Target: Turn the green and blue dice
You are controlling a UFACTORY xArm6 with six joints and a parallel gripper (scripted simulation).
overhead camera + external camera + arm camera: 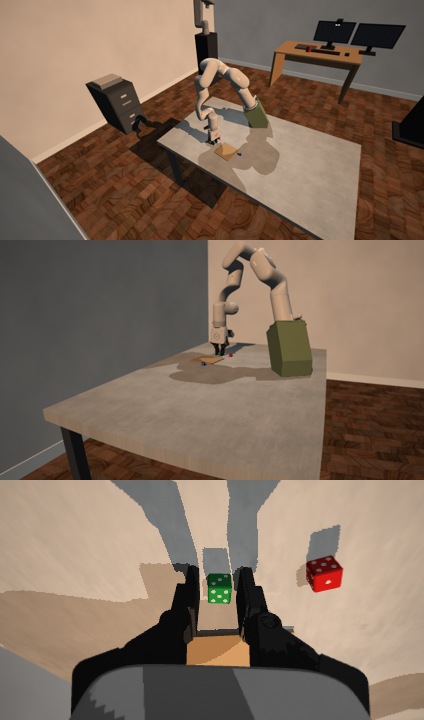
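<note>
My hand is 10 mm above the green die. The rest, counted from my hand: blue die: 240 mm to the left, 20 mm behind, 10 mm below; then tan mat: 130 mm to the left, 20 mm below, 20 mm ahead; then red die: 70 mm behind, 10 mm below.
</note>
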